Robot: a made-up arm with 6 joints. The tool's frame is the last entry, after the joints.
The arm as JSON. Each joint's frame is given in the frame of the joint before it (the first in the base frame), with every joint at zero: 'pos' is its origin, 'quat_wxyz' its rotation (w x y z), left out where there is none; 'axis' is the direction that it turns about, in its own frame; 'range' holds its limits. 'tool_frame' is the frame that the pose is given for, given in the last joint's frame.
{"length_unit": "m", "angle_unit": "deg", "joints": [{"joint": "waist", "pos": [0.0, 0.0, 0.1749], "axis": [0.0, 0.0, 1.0], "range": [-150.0, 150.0]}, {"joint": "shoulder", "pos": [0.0, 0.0, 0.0], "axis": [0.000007, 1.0, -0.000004], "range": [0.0, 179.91]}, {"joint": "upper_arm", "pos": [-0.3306, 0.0, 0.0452], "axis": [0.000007, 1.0, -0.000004], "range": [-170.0, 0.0]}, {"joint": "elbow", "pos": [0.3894, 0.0, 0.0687], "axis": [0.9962, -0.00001, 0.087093], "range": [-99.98, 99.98]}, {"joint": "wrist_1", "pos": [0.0, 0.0, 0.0], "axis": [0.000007, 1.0, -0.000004], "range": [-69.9, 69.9]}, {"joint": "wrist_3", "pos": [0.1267, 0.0, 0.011], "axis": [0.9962, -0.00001, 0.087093], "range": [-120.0, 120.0]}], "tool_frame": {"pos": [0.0, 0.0, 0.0], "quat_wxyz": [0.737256, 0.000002, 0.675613, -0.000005]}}
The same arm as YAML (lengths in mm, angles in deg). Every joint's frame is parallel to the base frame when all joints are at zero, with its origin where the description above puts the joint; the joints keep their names.
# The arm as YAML. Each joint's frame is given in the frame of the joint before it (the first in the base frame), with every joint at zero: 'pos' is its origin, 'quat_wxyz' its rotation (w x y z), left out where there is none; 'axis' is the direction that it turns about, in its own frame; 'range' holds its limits. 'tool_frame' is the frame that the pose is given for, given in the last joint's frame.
length_unit: mm
angle_unit: deg
joints:
  - joint: waist
    pos: [0.0, 0.0, 174.9]
    axis: [0.0, 0.0, 1.0]
    range: [-150.0, 150.0]
  - joint: shoulder
    pos: [0.0, 0.0, 0.0]
    axis: [0.0, 1.0, 0.0]
    range: [0.0, 179.91]
  - joint: upper_arm
    pos: [-330.6, 0.0, 45.2]
    axis: [0.0, 1.0, 0.0]
    range: [-170.0, 0.0]
  - joint: elbow
    pos: [389.4, 0.0, 68.7]
    axis: [0.9962, 0.0, 0.0871]
    range: [-99.98, 99.98]
  - joint: wrist_1
    pos: [0.0, 0.0, 0.0]
    axis: [0.0, 1.0, 0.0]
    range: [-69.9, 69.9]
  - joint: wrist_3
    pos: [126.7, 0.0, 11.0]
    axis: [0.9962, 0.0, 0.0871]
    range: [-120.0, 120.0]
tool_frame:
  pos: [0.0, 0.0, 0.0]
  quat_wxyz: [0.737256, 0.000002, 0.675613, -0.000005]

